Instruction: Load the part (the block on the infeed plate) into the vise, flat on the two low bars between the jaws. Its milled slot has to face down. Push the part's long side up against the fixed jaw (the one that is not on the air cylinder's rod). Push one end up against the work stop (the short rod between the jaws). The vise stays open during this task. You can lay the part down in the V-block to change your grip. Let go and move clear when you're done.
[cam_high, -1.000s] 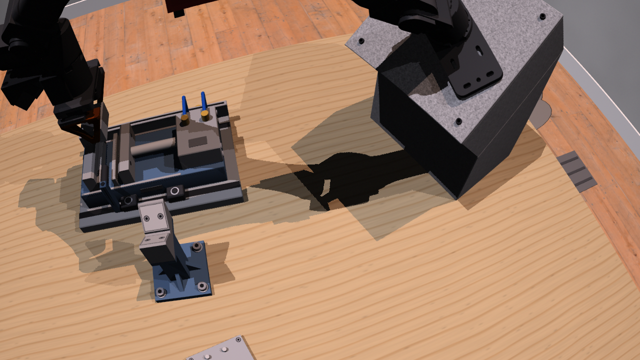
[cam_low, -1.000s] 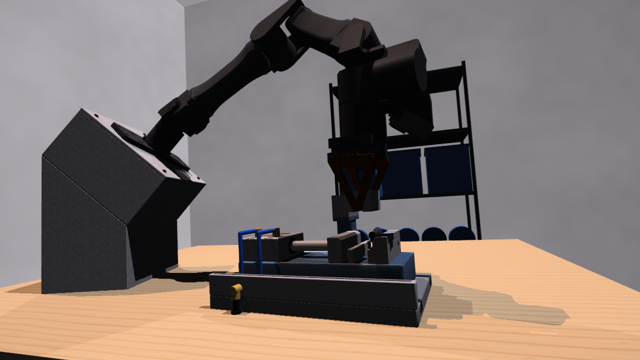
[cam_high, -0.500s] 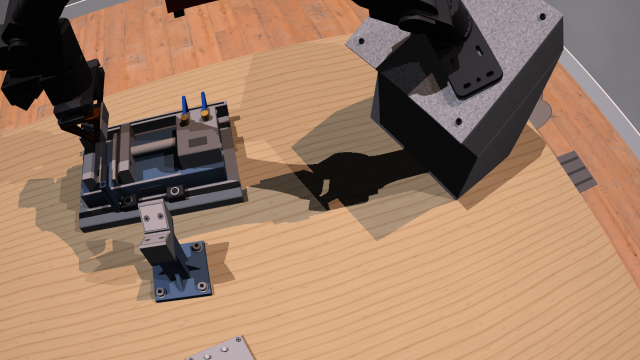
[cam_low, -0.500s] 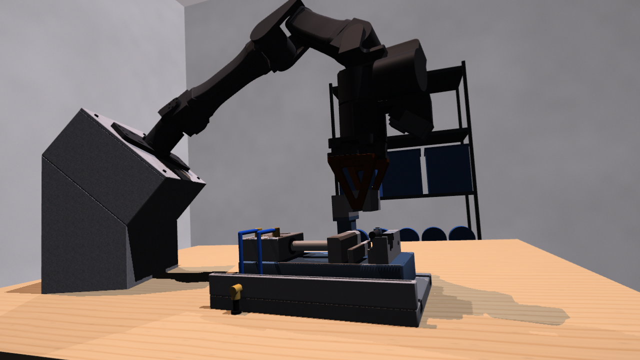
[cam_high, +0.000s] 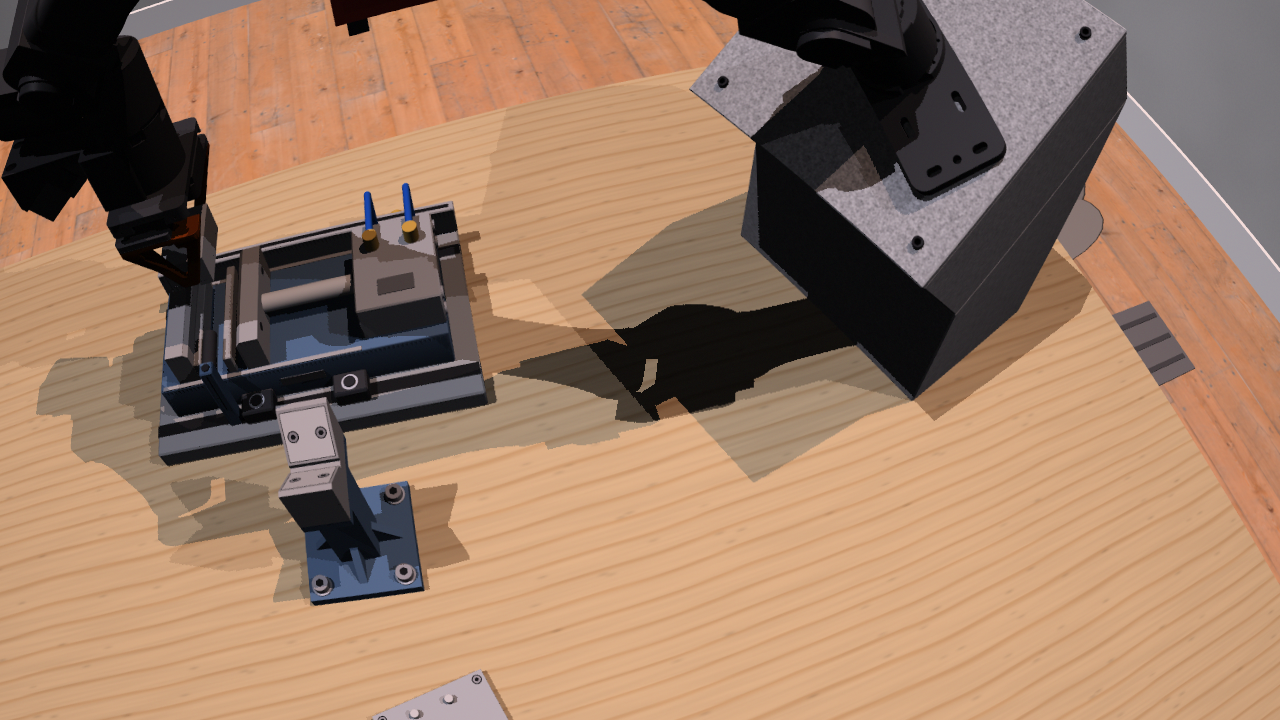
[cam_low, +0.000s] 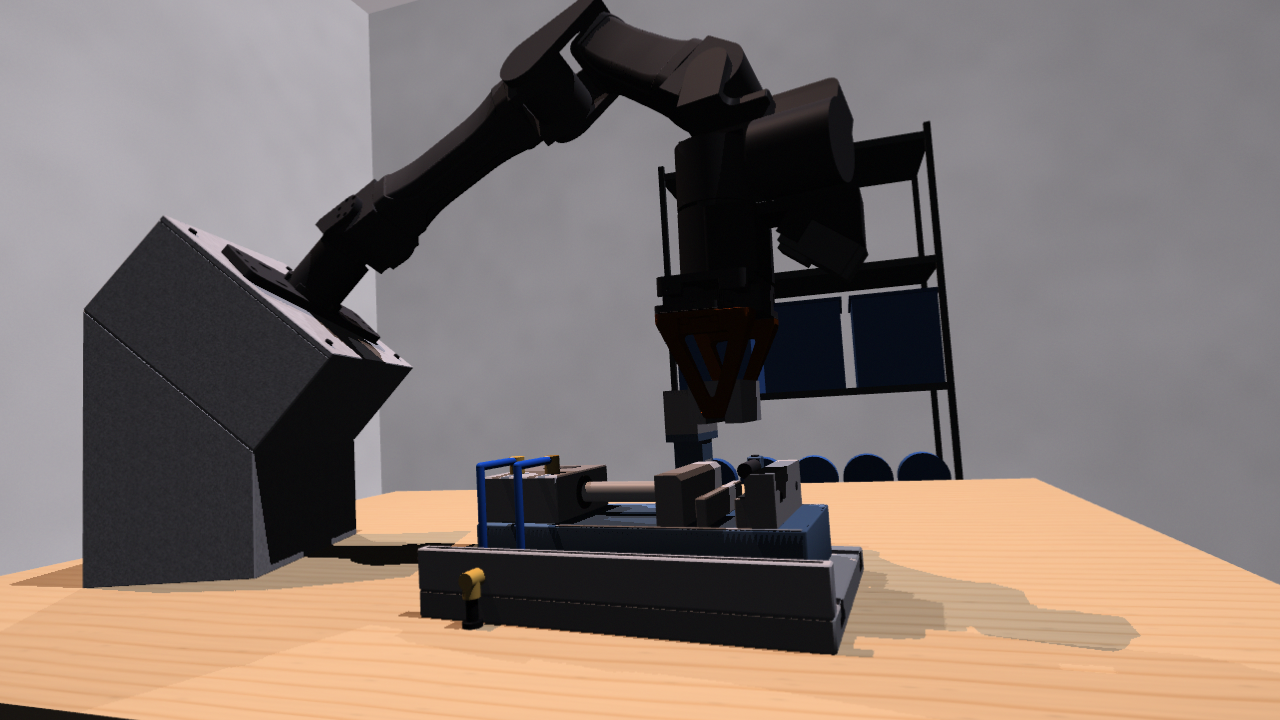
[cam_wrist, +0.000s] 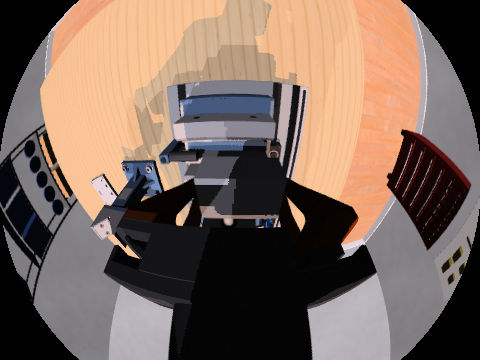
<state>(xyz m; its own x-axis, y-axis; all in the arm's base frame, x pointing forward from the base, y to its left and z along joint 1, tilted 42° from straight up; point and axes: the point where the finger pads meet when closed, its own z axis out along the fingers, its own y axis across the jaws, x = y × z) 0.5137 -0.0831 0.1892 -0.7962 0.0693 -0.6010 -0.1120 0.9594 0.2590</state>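
The grey part lies right at my hand. Also, from my hand: moving jaw: 4 cm behind, 1 cm to the left, 7 cm below; work stop rod: 1 cm behind, 6 cm to the left, 5 cm below; fixed jaw: 3 cm ahead, 2 cm to the left, 7 cm below.
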